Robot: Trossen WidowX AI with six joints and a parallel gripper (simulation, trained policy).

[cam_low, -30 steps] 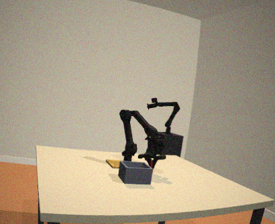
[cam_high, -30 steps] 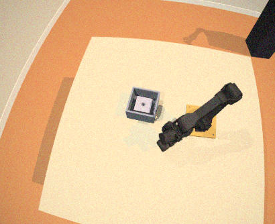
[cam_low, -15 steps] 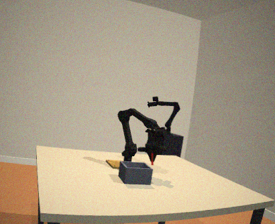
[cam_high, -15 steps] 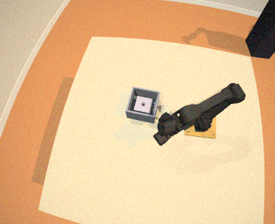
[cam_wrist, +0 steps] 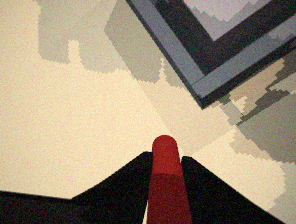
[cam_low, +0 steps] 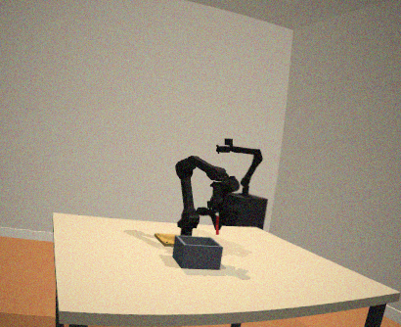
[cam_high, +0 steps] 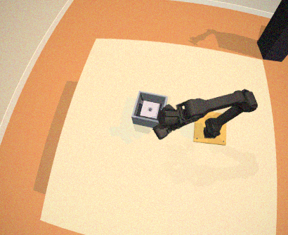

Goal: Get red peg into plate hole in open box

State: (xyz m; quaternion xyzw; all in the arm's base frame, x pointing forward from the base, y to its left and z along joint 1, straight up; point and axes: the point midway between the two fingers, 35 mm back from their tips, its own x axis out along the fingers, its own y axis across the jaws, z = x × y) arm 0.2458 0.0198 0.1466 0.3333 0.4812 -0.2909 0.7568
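My gripper tip is now 130 mm to the left of the plate, 80 mm above it and 70 mm short of it. The rest, counted from my gripper tip: red peg (20 mm above, 10 mm behind); grey box (130 mm to the right, 100 mm below, 70 mm ahead).
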